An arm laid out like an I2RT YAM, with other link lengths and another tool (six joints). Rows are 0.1 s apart.
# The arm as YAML. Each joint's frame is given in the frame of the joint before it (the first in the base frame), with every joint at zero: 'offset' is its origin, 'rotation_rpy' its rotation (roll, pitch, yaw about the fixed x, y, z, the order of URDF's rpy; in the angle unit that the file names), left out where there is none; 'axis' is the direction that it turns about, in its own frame. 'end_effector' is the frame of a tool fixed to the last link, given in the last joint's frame.
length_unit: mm
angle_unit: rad
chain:
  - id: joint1
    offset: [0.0, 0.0, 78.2]
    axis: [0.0, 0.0, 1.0]
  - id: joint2
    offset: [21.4, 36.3, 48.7]
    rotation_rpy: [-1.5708, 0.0, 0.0]
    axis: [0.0, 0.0, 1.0]
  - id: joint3
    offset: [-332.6, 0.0, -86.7]
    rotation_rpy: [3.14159, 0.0, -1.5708]
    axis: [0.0, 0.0, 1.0]
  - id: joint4
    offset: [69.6, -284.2, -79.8]
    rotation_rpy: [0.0, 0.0, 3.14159]
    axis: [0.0, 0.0, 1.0]
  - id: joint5
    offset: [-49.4, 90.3, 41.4]
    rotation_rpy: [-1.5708, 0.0, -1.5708]
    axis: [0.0, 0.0, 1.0]
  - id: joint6
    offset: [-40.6, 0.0, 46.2]
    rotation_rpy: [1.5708, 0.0, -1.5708]
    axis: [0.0, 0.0, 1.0]
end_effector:
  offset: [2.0, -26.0, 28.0]
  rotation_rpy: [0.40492, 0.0, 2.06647]
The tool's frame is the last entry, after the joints.
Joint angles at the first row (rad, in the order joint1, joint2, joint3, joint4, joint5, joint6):
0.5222, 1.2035, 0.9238, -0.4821, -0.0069, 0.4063
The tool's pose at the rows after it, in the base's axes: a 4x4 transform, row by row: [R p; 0 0 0 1], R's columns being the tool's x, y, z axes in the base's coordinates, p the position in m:
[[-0.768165 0.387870 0.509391 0.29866], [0.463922 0.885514 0.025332 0.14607], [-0.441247 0.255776 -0.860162 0.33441], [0 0 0 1]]
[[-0.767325 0.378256 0.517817 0.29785], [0.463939 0.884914 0.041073 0.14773], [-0.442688 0.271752 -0.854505 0.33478], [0 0 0 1]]
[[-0.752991 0.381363 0.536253 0.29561], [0.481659 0.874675 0.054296 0.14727], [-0.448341 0.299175 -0.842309 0.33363], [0 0 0 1]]
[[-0.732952 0.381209 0.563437 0.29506], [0.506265 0.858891 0.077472 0.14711], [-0.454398 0.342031 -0.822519 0.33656], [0 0 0 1]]
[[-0.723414 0.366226 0.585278 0.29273], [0.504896 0.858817 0.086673 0.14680], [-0.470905 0.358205 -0.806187 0.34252], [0 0 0 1]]
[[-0.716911 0.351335 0.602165 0.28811], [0.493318 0.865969 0.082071 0.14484], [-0.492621 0.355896 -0.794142 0.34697], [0 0 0 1]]
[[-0.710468 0.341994 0.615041 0.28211], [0.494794 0.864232 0.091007 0.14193], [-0.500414 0.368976 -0.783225 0.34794], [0 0 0 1]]
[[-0.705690 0.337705 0.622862 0.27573], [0.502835 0.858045 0.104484 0.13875], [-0.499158 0.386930 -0.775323 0.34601], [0 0 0 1]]
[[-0.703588 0.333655 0.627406 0.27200], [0.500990 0.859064 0.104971 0.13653], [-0.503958 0.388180 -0.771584 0.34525], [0 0 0 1]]
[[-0.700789 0.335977 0.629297 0.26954], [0.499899 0.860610 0.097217 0.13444], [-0.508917 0.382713 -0.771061 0.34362], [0 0 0 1]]
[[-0.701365 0.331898 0.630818 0.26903], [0.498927 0.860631 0.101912 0.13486], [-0.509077 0.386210 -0.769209 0.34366], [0 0 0 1]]
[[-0.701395 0.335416 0.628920 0.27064], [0.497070 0.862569 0.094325 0.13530], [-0.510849 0.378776 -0.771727 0.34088], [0 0 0 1]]
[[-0.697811 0.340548 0.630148 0.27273], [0.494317 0.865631 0.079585 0.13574], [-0.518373 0.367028 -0.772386 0.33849], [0 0 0 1]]
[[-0.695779 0.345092 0.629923 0.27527], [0.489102 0.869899 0.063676 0.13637], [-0.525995 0.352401 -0.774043 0.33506], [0 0 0 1]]
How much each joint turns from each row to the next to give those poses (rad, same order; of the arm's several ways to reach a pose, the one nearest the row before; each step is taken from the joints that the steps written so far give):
0.0034, 0.0134, 0.0058, 0.0080, -0.0034, 0.0035
0.0042, -0.0043, -0.0082, 0.0196, -0.0073, 0.0025
0.0045, -0.0144, -0.0259, 0.0412, 0.0056, 0.0161
0.0021, -0.0132, -0.0186, 0.0511, 0.0013, 0.0197
0.0027, -0.0149, -0.0015, 0.0135, 0.0022, -0.0086
0.0024, -0.0205, -0.0031, -0.0047, 0.0081, -0.0207
0.0015, -0.0269, -0.0200, 0.0118, -0.0010, -0.0025
0.0015, -0.0279, -0.0286, 0.0181, -0.0045, 0.0081
-0.0002, -0.0160, -0.0127, 0.0014, 0.0006, -0.0044
-0.0005, -0.0103, -0.0096, -0.0027, 0.0064, -0.0043
0.0015, -0.0018, -0.0025, 0.0043, -0.0025, 0.0000
-0.0007, 0.0074, -0.0031, 0.0043, 0.0045, -0.0030
-0.0001, 0.0091, -0.0013, 0.0040, 0.0121, -0.0067
-0.0007, 0.0116, -0.0024, 0.0050, 0.0113, -0.0089

